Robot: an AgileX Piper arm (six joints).
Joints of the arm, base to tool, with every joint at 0 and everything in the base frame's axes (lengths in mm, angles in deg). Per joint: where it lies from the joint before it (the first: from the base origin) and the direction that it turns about. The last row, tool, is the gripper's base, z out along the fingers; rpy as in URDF.
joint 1: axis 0 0 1 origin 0 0 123
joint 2: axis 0 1 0 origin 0 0 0
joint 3: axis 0 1 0 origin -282.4 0 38.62
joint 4: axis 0.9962 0 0.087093 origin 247.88 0 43.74
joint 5: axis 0 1 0 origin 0 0 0
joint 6: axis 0.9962 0 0.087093 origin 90.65 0 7.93
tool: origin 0 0 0 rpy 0 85.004 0
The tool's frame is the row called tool.
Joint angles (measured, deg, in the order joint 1, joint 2, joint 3, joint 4, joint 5, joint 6), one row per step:
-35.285 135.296 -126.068 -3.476 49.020 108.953
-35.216 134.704 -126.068 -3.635 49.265 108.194
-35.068 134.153 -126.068 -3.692 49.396 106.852
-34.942 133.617 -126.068 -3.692 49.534 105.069
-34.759 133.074 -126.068 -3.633 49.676 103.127
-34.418 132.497 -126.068 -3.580 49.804 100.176
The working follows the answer.
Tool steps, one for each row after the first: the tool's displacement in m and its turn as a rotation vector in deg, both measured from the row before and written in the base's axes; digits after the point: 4 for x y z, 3 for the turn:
-0.0009 0.0012 0.0053 -0.683 0.101 0.670
-0.0002 0.0018 0.0050 -0.917 0.211 1.208
-0.0003 0.0017 0.0048 -1.072 0.371 1.525
-0.0001 0.0022 0.0049 -1.111 0.400 1.696
0.0007 0.0034 0.0052 -1.645 0.761 2.635

Tool pose at each row, in the base's axes (x y z in m, rotation vector in deg; rounded; the steps above come from the unrounded poses):
0.4335 -0.3119 0.2248 138.912 46.709 25.719
0.4326 -0.3107 0.2301 138.120 47.610 25.508
0.4324 -0.3090 0.2351 136.980 49.223 25.253
0.4320 -0.3073 0.2400 135.640 51.282 24.850
0.4320 -0.3051 0.2448 134.189 53.540 24.457
0.4327 -0.3017 0.2500 132.006 57.063 23.724

